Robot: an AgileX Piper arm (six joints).
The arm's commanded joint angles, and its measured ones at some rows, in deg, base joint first. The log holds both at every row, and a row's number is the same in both.
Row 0, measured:
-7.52, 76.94, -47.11, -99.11, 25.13, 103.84
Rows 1 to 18, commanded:
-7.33, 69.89, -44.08, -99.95, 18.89, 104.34
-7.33, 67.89, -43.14, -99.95, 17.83, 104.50
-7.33, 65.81, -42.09, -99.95, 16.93, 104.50
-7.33, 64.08, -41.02, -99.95, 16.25, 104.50
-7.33, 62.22, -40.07, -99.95, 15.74, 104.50
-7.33, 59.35, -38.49, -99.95, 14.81, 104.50
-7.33, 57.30, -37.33, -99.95, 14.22, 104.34
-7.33, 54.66, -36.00, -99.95, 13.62, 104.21
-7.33, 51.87, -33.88, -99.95, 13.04, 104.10
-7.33, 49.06, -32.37, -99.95, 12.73, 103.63
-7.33, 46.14, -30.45, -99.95, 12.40, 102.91
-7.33, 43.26, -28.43, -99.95, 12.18, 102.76
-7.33, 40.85, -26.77, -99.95, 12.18, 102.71
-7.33, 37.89, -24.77, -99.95, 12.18, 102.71
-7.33, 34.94, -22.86, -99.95, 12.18, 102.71
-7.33, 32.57, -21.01, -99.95, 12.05, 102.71
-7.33, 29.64, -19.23, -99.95, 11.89, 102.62
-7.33, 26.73, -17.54, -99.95, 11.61, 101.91
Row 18, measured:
-7.52, 35.89, -23.42, -99.33, 12.68, 103.17
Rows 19 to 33, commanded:
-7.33, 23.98, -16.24, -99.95, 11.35, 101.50
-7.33, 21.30, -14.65, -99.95, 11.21, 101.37
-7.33, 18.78, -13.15, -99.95, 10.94, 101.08
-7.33, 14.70, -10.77, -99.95, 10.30, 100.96
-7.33, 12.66, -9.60, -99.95, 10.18, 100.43
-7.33, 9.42, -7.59, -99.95, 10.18, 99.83
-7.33, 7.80, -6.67, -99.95, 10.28, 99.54
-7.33, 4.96, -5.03, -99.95, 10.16, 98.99
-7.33, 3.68, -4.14, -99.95, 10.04, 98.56
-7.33, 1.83, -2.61, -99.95, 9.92, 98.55
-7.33, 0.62, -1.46, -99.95, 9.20, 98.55
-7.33, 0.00, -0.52, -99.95, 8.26, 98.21
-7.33, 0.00, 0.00, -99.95, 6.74, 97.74
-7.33, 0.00, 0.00, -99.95, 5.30, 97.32
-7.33, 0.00, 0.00, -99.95, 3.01, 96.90
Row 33, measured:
-7.52, 0.39, -0.60, -99.44, 7.87, 98.47
